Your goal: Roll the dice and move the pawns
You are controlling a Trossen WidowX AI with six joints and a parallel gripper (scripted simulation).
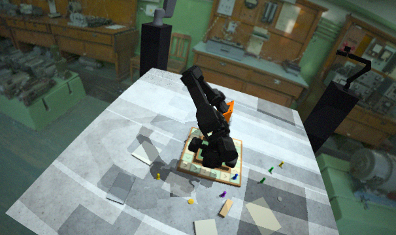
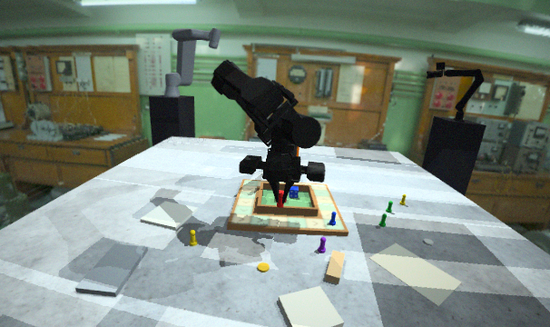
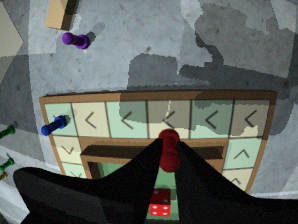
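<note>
Now: the blue pawn 3 cm behind my gripper tip, 13 cm to the left of it and 4 cm below it. The rest, counted from my gripper tip: purple pawn (7 cm ahead, 10 cm to the left, 5 cm below); then red pawn (1 cm above); then yellow disc (15 cm ahead, 6 cm below).
</note>
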